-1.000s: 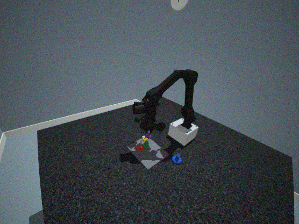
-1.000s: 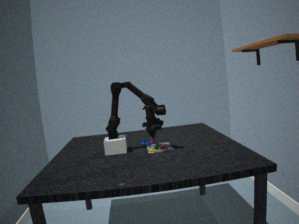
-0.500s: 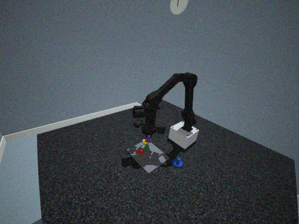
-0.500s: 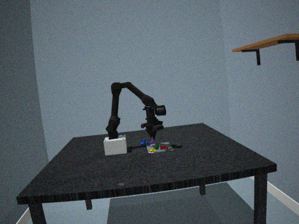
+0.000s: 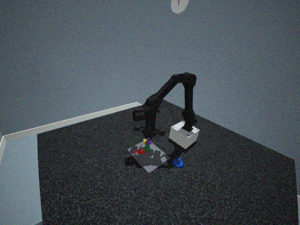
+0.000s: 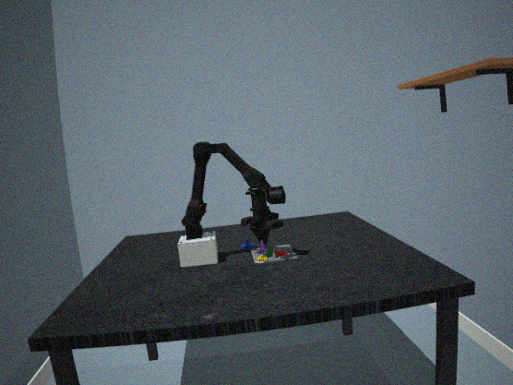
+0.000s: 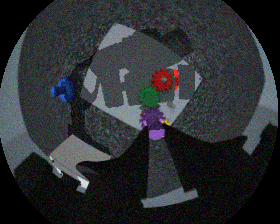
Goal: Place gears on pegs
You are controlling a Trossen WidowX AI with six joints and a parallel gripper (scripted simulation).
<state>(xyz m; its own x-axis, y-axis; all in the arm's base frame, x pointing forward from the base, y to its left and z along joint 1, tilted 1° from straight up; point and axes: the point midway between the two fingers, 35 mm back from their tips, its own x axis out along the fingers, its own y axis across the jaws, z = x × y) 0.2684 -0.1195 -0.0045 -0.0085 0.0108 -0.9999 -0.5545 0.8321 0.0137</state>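
Right now the green gear is 40 mm below my gripper tip, 30 mm ahead of it and 20 mm to the left of it. The rest, counted from my gripper tip: yellow gear (50 mm below, 40 mm to the right, 10 mm behind); red gear (60 mm ahead, 50 mm below, 10 mm to the left); purple gear (10 mm below).
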